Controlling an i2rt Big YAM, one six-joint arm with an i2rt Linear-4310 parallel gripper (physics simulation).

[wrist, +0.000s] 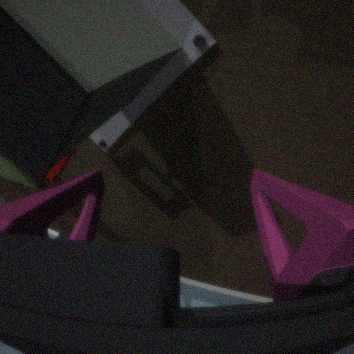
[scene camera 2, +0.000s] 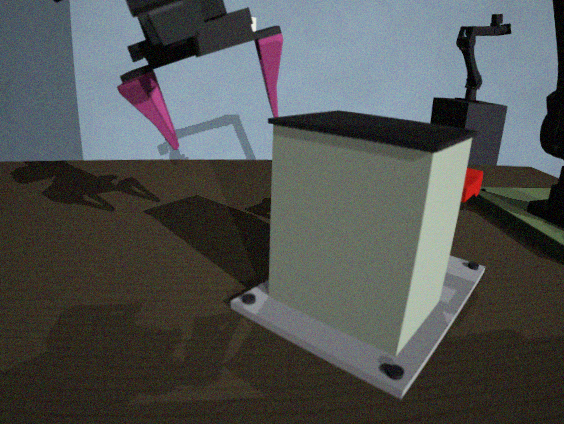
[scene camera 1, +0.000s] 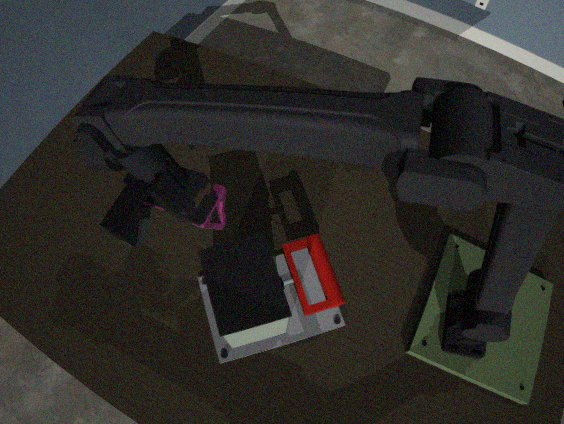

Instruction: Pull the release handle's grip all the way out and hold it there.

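The release handle's grip is a red rectangular frame [scene camera 1: 327,272] [scene camera 2: 472,185] [wrist: 58,168] beside a pale box with a black top [scene camera 1: 245,290] [scene camera 2: 350,225] [wrist: 100,40]. A short grey piece joins them in scene camera 1's view. The box stands on a grey base plate [scene camera 1: 275,345] [scene camera 2: 320,345] [wrist: 112,131]. In scene camera 2's view the box hides most of the grip; in the wrist view a small red part shows near the left fingertip. My gripper [scene camera 1: 187,207] [scene camera 2: 226,132] [wrist: 176,177], with magenta fingers, is wide open and empty, raised above the table, apart from the grip and box.
A green plate [scene camera 1: 520,320] [scene camera 2: 515,192] [wrist: 15,172] lies under the arm's base, on the grip's far side from the box. My arm's long link [scene camera 1: 260,125] crosses above the table. Dark shadows lie beside the box. Another arm [scene camera 2: 469,60] on a dark block [scene camera 2: 482,125] stands in the background.
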